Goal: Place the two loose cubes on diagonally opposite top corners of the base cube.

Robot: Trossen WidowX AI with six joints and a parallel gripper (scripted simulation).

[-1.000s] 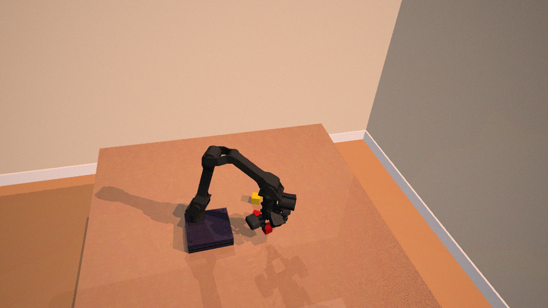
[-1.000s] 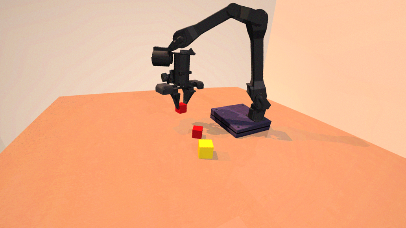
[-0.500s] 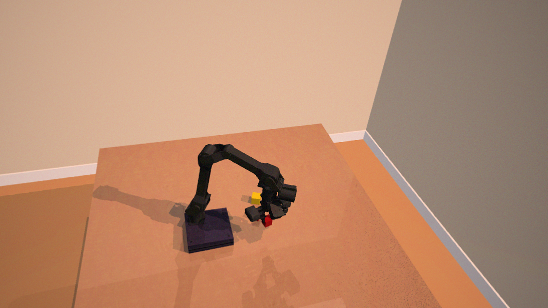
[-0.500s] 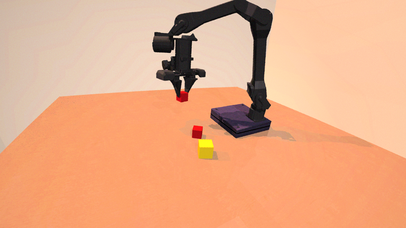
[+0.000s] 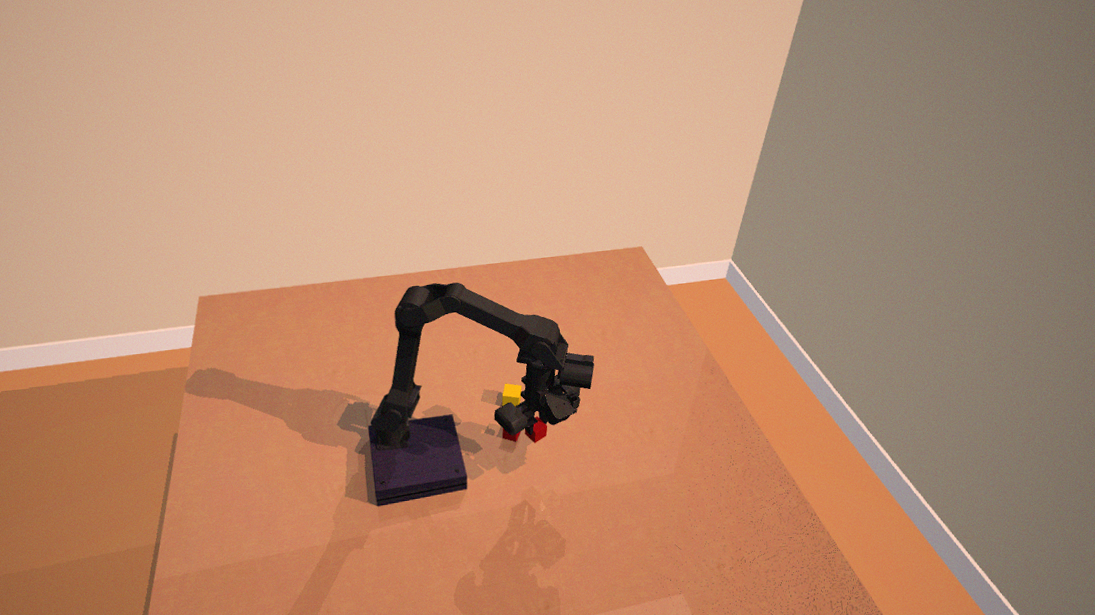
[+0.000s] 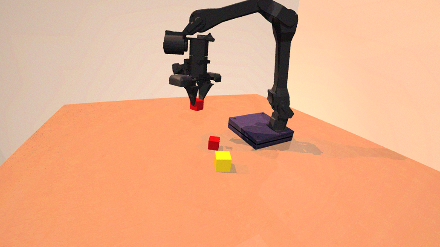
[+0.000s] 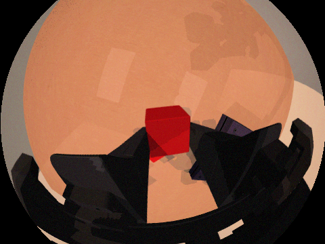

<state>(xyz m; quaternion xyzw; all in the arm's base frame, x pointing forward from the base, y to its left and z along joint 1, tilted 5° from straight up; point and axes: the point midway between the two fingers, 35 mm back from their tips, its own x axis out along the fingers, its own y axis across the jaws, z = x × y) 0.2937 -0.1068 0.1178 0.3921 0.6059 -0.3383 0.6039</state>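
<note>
Now: the yellow base cube 10 mm behind my gripper tip, 200 mm to the left of it and 100 mm below it.
</note>
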